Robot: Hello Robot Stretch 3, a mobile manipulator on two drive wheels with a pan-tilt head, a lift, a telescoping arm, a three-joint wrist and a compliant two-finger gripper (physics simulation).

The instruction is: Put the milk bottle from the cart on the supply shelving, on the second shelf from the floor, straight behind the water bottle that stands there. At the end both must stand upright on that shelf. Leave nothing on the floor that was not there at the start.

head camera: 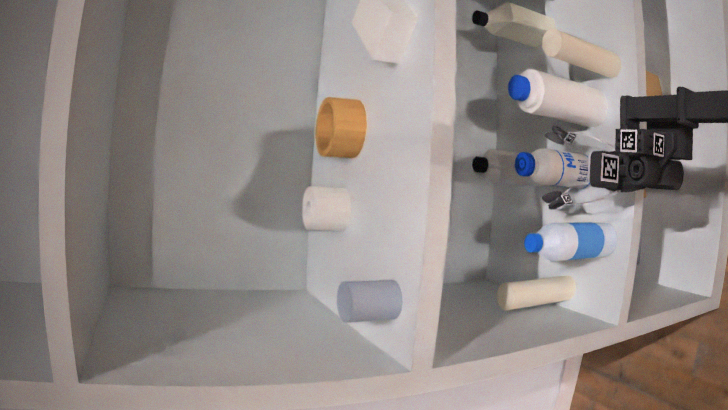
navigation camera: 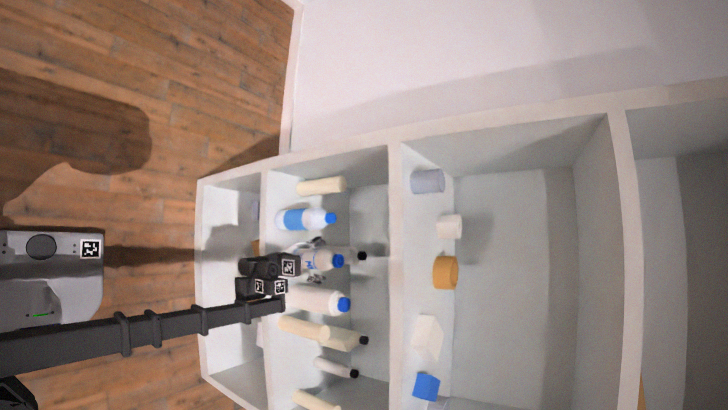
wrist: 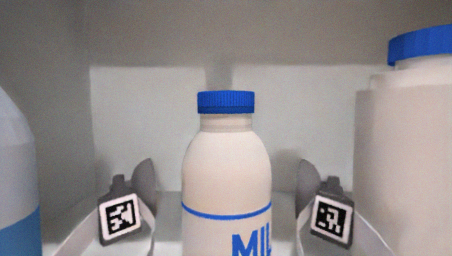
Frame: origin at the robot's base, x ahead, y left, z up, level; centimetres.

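Where they show: gripper, fingertip midpoint: (head camera: 546,167) (navigation camera: 323,259) (wrist: 226,179); robot's base at its link origin: (navigation camera: 42,245).
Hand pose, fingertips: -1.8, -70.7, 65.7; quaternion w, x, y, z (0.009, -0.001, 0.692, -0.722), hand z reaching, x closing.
Note:
Things, the pixels of their top centre, and the offset from my fingertips, as dx, dy, dz. Level surfaces: height alone.
- milk bottle at its top centre: (wrist: 225,92) (head camera: 521,163) (navigation camera: 340,261) +0.0, -0.1, +6.5
- second shelf at its surface level: dz -12.3
- blue-capped bottle with a blue label, top centre: (head camera: 530,243) (navigation camera: 333,217) +12.6, +6.9, +9.3
- large white bottle at its top centre: (wrist: 432,35) (head camera: 516,87) (navigation camera: 346,305) -13.0, +1.6, +9.7
- black-capped bottle at its top centre: (head camera: 476,164) (navigation camera: 364,256) +0.5, -15.6, +5.3
- cream cylinder at its top centre: (head camera: 505,296) (navigation camera: 341,183) +24.0, -2.2, +5.5
- orange ring at its top centre: (head camera: 325,126) (navigation camera: 454,272) -3.5, -10.6, +38.4
The milk bottle (head camera: 546,168) (navigation camera: 324,260) (wrist: 226,165), white with a blue cap, stands upright on the second shelf (head camera: 618,254); its base is hidden by the wrist in the head view. My gripper (head camera: 554,167) (navigation camera: 317,259) (wrist: 226,179) is open around it, with a gap between each fingertip and the bottle. A blue-capped bottle with a blue label (head camera: 588,240) (navigation camera: 295,219) (wrist: 17,200), which looks like the water bottle, stands upright beside the milk bottle, on its left in the wrist view.
A large white bottle (head camera: 568,99) (navigation camera: 315,299) (wrist: 405,150) stands close on the milk bottle's other side. A black-capped bottle (head camera: 501,164) stands behind the milk bottle. A cream cylinder (head camera: 540,292) stands near the side wall. An orange ring (head camera: 351,127) is on the shelf above.

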